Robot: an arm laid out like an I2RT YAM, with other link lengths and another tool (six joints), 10 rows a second.
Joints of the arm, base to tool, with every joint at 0 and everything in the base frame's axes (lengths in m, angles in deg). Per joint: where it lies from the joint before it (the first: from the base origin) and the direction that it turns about. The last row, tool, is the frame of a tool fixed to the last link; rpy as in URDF.
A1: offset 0.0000 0.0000 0.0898 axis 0 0 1
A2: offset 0.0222 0.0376 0.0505 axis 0 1 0
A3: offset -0.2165 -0.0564 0.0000 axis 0 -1 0
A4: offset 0.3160 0.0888 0.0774 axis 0 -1 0
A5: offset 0.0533 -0.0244 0.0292 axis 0 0 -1
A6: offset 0.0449 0.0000 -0.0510 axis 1 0 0
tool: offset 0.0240 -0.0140 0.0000 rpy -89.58 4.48 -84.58
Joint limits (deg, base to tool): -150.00..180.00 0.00..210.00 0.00..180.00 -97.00..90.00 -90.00..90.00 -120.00..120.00
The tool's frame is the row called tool.
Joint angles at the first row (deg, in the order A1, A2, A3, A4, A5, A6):
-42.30 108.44 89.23 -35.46 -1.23 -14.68
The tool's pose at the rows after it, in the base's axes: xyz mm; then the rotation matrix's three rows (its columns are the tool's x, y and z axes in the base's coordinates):
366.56 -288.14 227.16; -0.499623 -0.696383 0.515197; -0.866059 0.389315 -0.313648; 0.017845 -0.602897 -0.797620
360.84 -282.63 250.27; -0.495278 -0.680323 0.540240; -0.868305 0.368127 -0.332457; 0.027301 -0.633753 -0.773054
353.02 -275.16 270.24; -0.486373 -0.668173 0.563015; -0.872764 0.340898 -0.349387; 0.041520 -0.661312 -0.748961
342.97 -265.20 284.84; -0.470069 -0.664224 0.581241; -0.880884 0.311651 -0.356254; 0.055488 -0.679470 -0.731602
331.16 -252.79 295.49; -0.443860 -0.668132 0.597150; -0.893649 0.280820 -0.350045; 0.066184 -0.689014 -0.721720
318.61 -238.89 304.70; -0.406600 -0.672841 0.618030; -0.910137 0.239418 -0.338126; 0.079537 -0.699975 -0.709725
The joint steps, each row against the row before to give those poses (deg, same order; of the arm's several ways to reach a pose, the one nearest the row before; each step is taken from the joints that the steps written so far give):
0.00 -3.03 0.00 -0.79 -0.05 -0.24
0.00 -3.44 -0.35 -0.77 -0.17 -0.28
0.00 -3.89 -1.29 -0.39 -0.18 -0.70
0.00 -4.35 -2.42 -0.37 -0.44 -1.12
0.00 -4.76 -3.17 -0.74 -0.91 -1.50
0.00 -5.20 -3.61 -0.61 -1.38 -2.04

